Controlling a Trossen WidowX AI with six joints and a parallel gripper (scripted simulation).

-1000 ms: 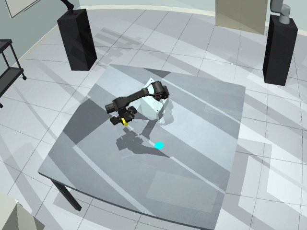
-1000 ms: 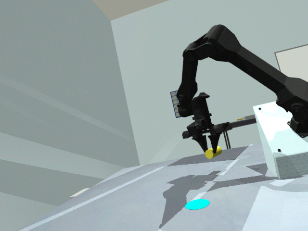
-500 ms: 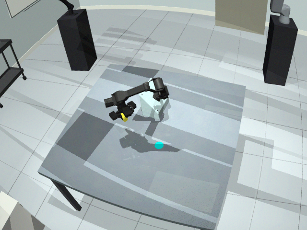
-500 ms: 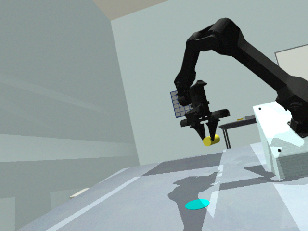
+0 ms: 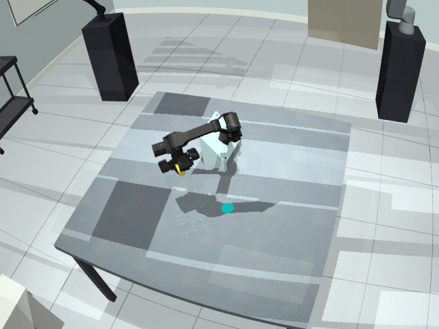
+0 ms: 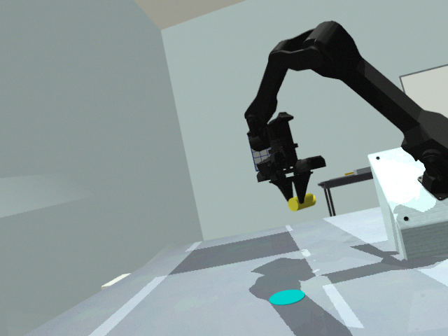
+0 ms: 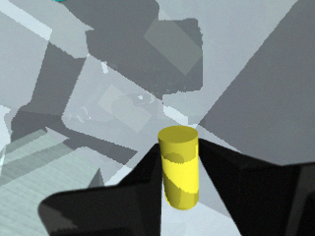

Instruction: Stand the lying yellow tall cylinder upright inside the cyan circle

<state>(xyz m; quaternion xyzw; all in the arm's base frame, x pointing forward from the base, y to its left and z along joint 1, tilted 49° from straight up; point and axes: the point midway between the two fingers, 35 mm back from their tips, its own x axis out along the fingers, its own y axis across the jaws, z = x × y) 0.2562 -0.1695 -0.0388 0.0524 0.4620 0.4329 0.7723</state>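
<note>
The yellow tall cylinder is 2 cm behind my gripper tip and 1 cm to the right of it. Also, from my gripper tip: cyan circle 8 cm ahead, 23 cm to the left, 13 cm below.
</note>
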